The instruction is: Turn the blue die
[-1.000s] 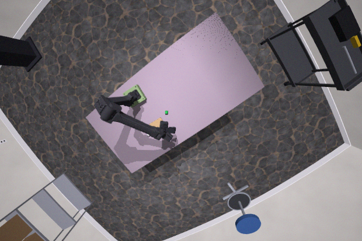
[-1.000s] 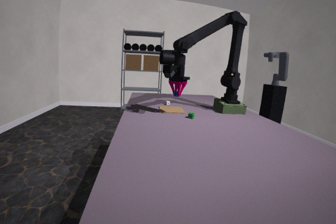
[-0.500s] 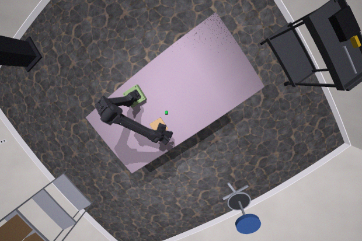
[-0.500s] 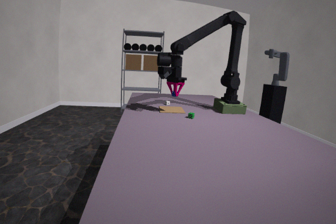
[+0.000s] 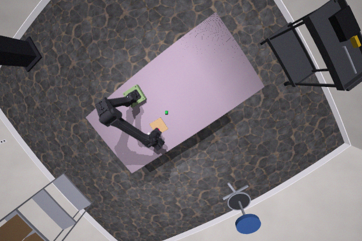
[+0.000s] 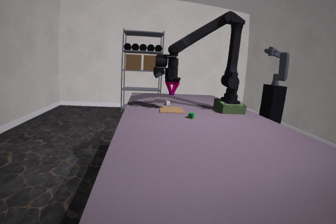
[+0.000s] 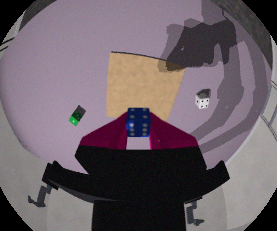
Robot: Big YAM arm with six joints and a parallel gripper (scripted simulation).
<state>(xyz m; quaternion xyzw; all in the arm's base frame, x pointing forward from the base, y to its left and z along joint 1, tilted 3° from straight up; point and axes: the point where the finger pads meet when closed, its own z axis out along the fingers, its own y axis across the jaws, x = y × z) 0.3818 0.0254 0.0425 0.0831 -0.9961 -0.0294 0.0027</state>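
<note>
Right now my hand is 10 mm past the tan mat, 10 mm to the left of it and 100 mm above it. The rest, counted from my hand: blue die: right at my hand; white die: 10 mm ahead, 140 mm to the right, 90 mm below; green die: 90 mm behind, 140 mm to the left, 90 mm below.
</note>
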